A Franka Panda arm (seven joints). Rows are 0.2 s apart.
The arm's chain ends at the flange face. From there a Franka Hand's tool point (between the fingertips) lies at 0.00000 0.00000 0.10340 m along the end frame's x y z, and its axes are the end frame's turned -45 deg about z.
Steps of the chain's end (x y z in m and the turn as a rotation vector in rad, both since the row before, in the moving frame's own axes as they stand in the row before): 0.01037, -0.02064, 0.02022, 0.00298, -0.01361, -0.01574; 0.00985, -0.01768, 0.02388, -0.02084, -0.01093, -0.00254; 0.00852, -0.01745, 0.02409, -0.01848, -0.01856, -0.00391; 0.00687, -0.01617, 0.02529, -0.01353, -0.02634, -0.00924; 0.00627, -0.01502, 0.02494, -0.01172, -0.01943, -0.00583
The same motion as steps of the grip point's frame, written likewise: 0.02114, -0.00847, 0.02021, 0.01173, -0.00752, -0.01574; 0.01714, -0.00481, 0.02385, -0.00701, -0.02246, -0.00254; 0.01566, -0.00632, 0.02405, 0.00006, -0.02619, -0.00391; 0.01337, -0.00750, 0.02524, 0.00906, -0.02819, -0.00924; 0.01278, -0.00674, 0.02491, 0.00545, -0.02203, -0.00583
